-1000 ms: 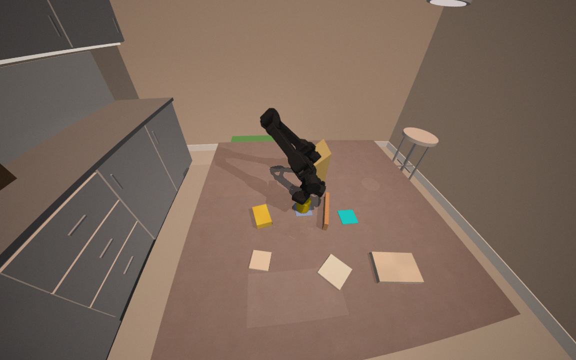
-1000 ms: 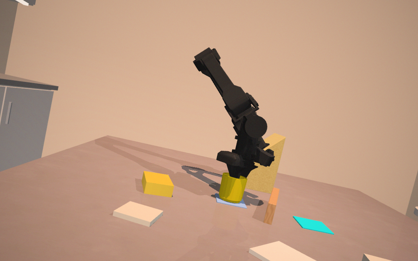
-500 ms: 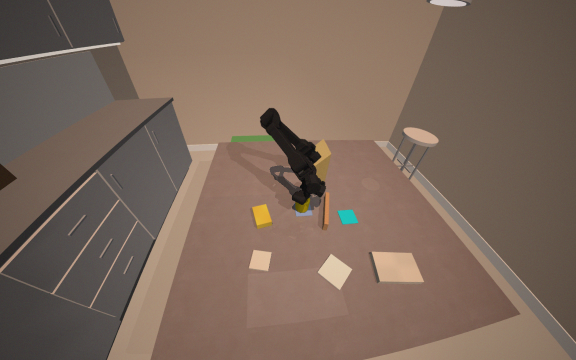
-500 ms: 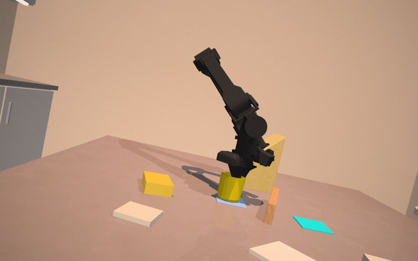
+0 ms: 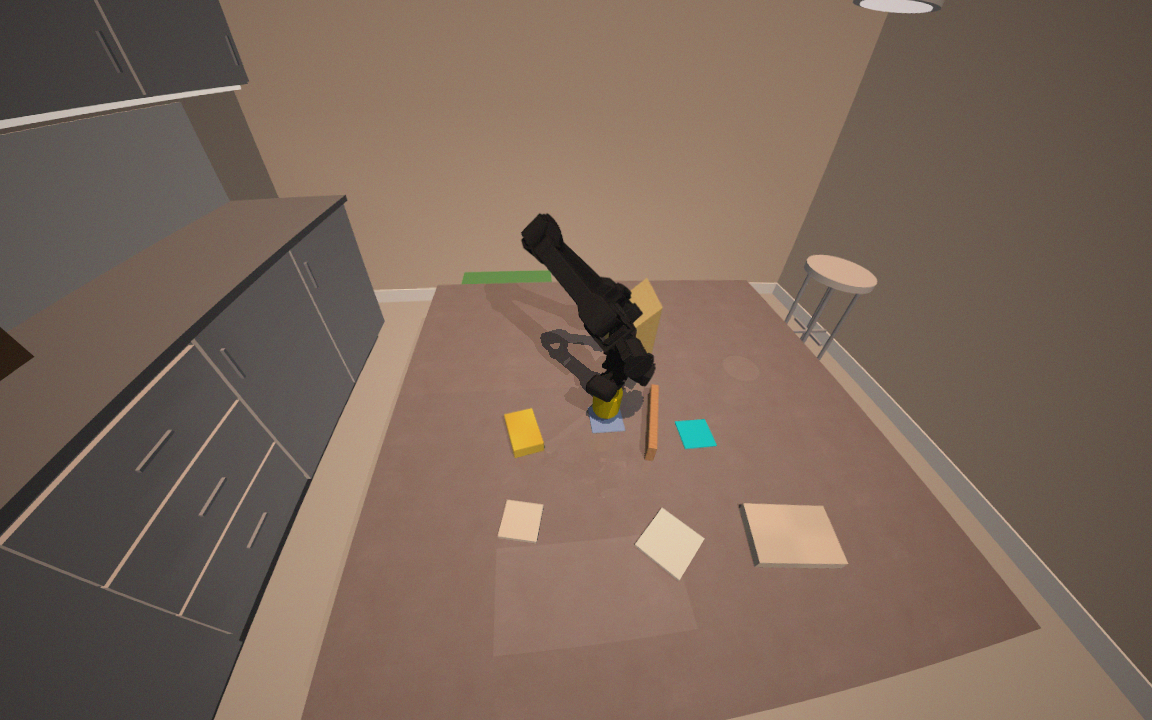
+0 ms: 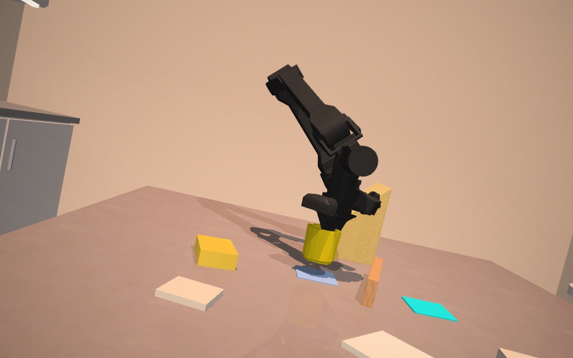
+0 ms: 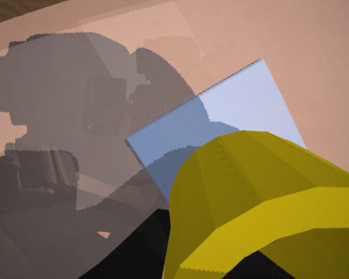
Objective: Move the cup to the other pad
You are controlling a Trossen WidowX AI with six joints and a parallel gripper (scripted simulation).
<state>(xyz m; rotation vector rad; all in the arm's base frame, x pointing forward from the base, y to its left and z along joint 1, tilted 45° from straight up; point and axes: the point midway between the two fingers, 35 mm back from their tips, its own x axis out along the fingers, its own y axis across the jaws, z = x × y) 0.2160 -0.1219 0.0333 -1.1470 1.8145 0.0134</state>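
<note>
The cyan pad is 110 mm ahead of my gripper tip, 190 mm to the left of it and 70 mm below it. Also, from my gripper tip: blue marble: 30 mm ahead, 30 mm to the right, 20 mm below; yellow cup: 20 mm ahead, 20 mm to the right; purple marble: 20 mm ahead, 40 mm to the right, 20 mm below.
</note>
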